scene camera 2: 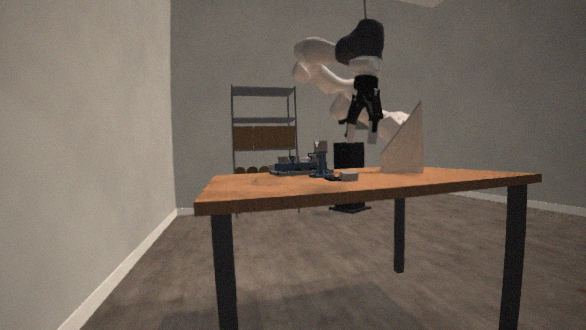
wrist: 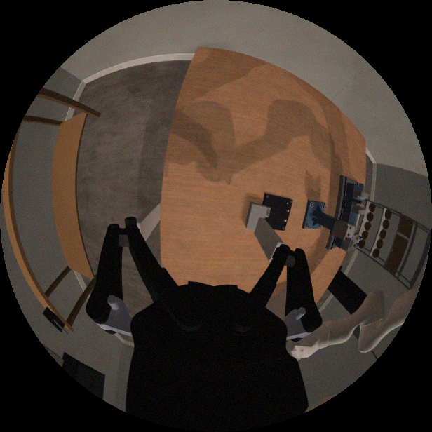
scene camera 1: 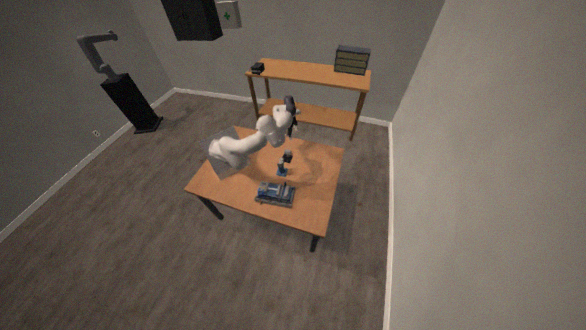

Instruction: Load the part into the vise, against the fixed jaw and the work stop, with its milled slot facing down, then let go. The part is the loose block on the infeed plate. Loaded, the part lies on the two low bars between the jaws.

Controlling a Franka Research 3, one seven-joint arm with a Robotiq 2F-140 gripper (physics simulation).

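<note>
The part, a light grey block [scene camera 2: 349, 176] [wrist: 255, 217], lies at the edge of the black infeed plate [scene camera 2: 331, 178] [wrist: 281, 216], partly overlapping it in the wrist view. A small notch-like mark shows on its plate side; I cannot tell which way the slot faces. My gripper [scene camera 1: 293, 132] [scene camera 2: 361, 137] [wrist: 209, 218] is open and empty, high above the table. In the wrist view its right fingertip reaches the block's lower edge in the picture, but the finger is far above it. The blue and grey vise [scene camera 1: 275, 194] [scene camera 2: 295, 167] [wrist: 351, 205] stands farther off; its jaw details are too small to tell.
A blue stand [scene camera 1: 282, 171] [scene camera 2: 320, 169] [wrist: 314, 214] with a grey head stands between infeed plate and vise. A pale triangular panel [scene camera 2: 407, 150] rises from the table [scene camera 1: 320, 215] [scene camera 2: 450, 181] [wrist: 215, 250] near the arm's base. A wooden shelf [scene camera 1: 310, 74] stands beyond the table.
</note>
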